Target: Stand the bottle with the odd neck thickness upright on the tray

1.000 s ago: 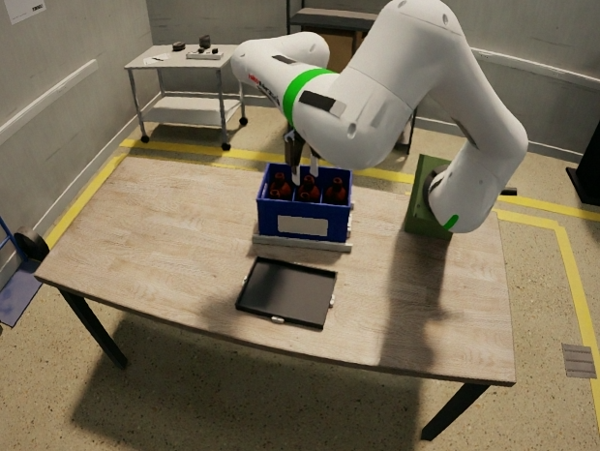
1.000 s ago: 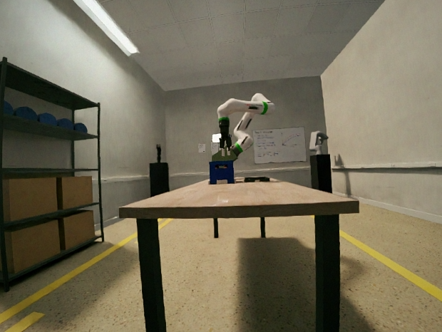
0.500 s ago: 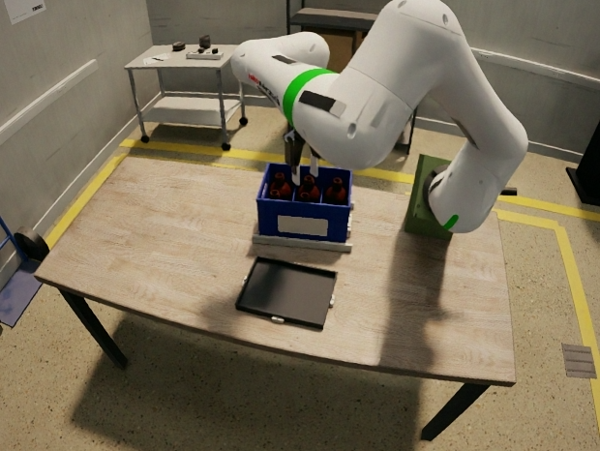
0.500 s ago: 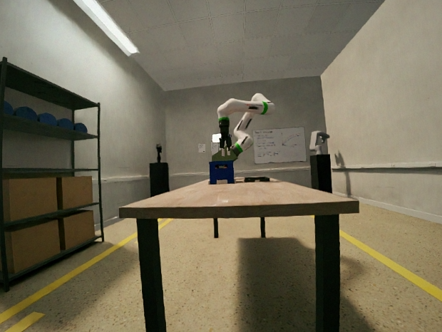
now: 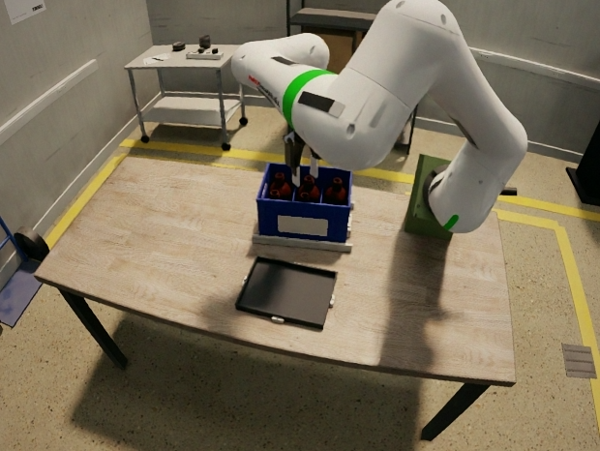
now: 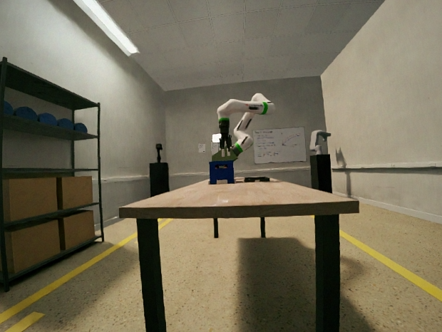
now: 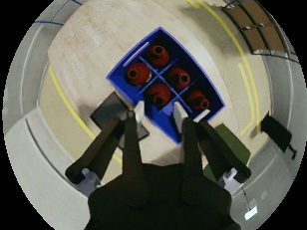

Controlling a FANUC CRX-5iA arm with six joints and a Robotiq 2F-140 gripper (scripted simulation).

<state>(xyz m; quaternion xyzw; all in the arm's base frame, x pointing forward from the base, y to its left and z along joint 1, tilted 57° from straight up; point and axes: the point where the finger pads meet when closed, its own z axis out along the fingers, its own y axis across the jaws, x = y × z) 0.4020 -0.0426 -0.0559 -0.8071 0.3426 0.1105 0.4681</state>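
The blue crate is 4 cm to the right of my hand and 17 cm below it. From my hand the other things lie so: dark tray (24 cm to the left, 24 cm below); then bottle (8 cm to the right, 17 cm below).
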